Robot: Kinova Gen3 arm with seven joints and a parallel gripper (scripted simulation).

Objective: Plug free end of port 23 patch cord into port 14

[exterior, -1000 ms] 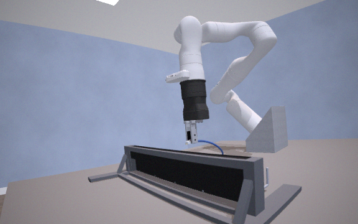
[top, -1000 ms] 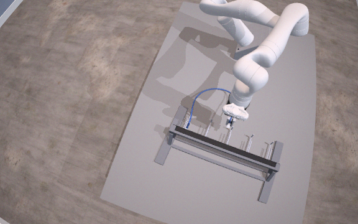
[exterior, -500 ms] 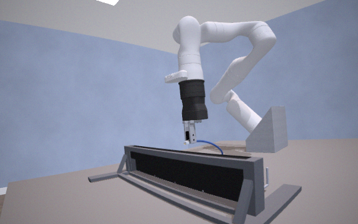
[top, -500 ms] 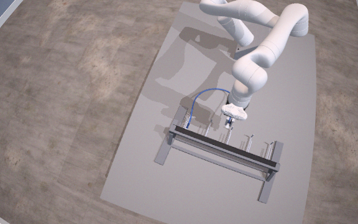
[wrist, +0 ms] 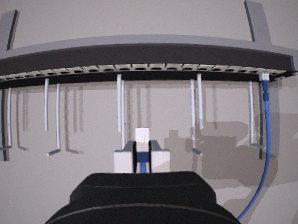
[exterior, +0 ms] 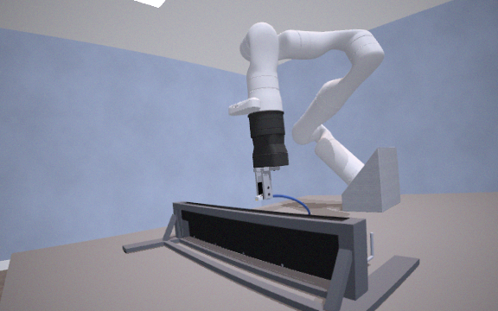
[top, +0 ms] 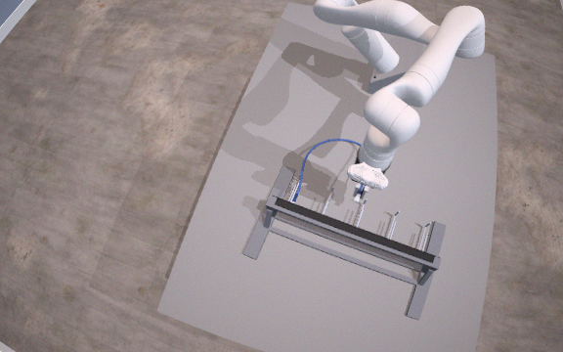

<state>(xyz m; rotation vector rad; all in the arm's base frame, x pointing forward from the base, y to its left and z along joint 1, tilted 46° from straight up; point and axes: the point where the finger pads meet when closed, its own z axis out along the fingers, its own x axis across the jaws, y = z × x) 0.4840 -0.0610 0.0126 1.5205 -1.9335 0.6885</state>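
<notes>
The plug is 10 mm ahead of my hand and 10 mm below it.
</notes>
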